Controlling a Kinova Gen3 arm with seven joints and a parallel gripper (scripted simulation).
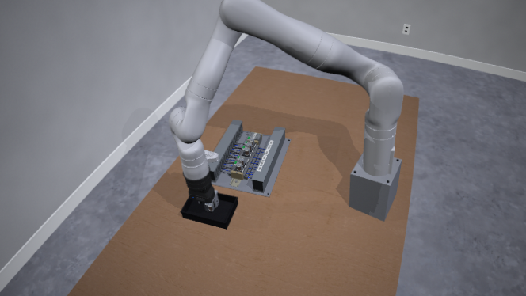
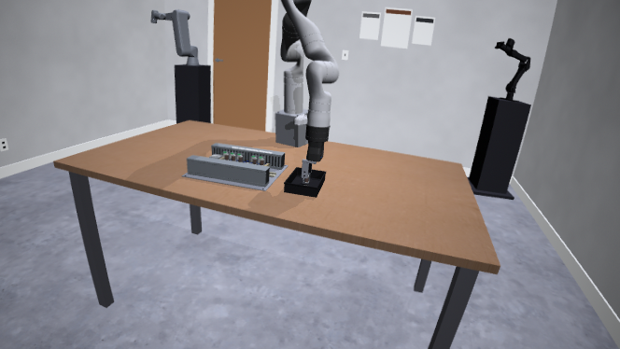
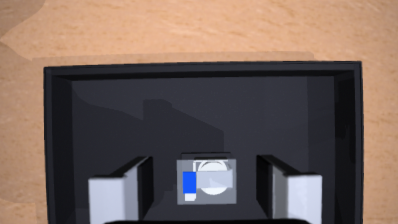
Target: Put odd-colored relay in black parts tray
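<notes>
Right now the k4 relay is 30 mm below my hand. Also, from my hand: black parts tray (40 mm below); k3 relay (260 mm to the right, 50 mm behind, 10 mm below); grey relay panel (270 mm to the right, 50 mm behind, 30 mm below).
</notes>
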